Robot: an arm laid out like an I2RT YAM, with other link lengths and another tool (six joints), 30 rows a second.
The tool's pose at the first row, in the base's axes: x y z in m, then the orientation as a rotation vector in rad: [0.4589, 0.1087, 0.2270, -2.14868, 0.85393, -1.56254]
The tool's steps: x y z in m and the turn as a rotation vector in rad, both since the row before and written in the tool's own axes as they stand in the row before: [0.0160, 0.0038, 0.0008, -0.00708, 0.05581, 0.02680]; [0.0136, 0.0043, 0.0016, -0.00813, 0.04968, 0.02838]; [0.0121, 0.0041, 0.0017, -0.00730, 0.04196, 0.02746]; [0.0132, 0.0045, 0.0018, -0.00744, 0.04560, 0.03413]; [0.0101, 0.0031, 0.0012, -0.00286, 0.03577, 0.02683]
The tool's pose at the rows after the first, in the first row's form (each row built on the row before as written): [0.4620, 0.0954, 0.2362, -2.09871, 0.90351, -1.61543]; [0.4644, 0.0830, 0.2430, -2.05014, 0.95305, -1.65898]; [0.4660, 0.0716, 0.2488, -2.00522, 0.99790, -1.69301]; [0.4670, 0.0590, 0.2550, -1.95110, 1.04909, -1.72675]; [0.4671, 0.0495, 0.2598, -1.90578, 1.08559, -1.75287]
